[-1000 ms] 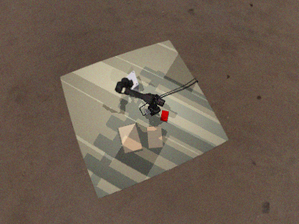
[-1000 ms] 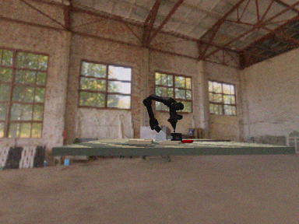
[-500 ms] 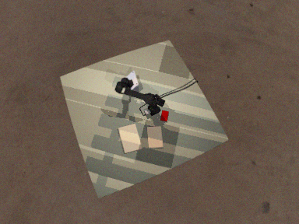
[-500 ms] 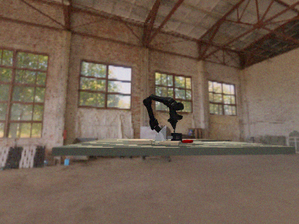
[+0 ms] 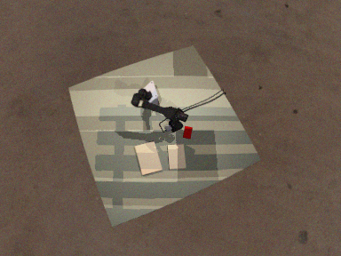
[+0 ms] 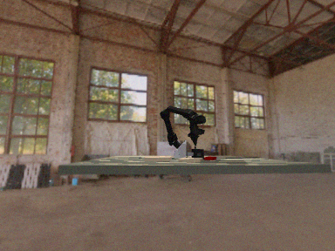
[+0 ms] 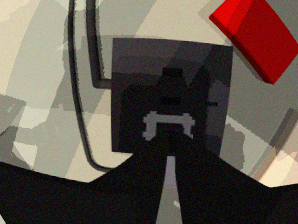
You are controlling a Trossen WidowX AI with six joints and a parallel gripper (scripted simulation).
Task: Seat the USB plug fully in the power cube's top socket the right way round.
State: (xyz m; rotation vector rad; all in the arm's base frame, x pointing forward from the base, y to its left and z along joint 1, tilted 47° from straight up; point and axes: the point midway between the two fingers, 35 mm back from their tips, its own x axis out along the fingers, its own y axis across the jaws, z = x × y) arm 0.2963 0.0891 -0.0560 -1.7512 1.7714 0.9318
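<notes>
The grey USB plug is 20 mm below my gripper tip. The rest, counted from my gripper tip: red block 100 mm below, 90 mm to the left, 80 mm ahead.
</notes>
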